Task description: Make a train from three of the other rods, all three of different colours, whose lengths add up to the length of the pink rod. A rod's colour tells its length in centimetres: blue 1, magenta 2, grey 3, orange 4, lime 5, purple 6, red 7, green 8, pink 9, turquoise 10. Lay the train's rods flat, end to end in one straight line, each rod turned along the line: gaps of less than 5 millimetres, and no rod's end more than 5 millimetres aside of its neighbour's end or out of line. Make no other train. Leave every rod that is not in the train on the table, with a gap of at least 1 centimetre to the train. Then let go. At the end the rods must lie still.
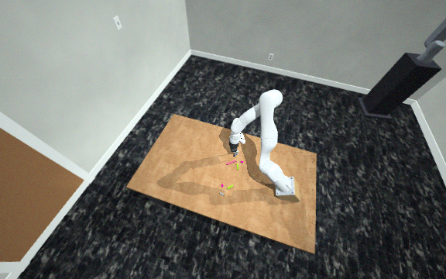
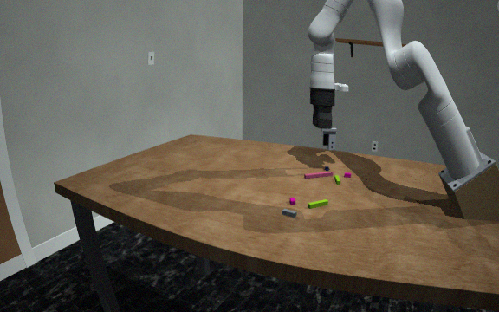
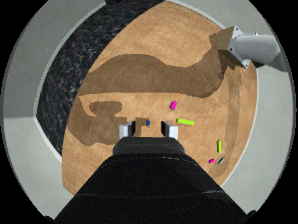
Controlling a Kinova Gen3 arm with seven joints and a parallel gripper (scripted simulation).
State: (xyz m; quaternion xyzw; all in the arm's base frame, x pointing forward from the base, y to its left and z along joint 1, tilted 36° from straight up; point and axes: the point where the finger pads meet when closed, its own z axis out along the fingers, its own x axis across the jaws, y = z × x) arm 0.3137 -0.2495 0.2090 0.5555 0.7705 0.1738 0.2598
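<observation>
The blue rod lies 80 mm below my hand. Also, from my hand: pink rod (80 mm below, 70 mm to the left, 20 mm ahead); grey rod (340 mm to the left, 80 mm below, 70 mm ahead).
</observation>
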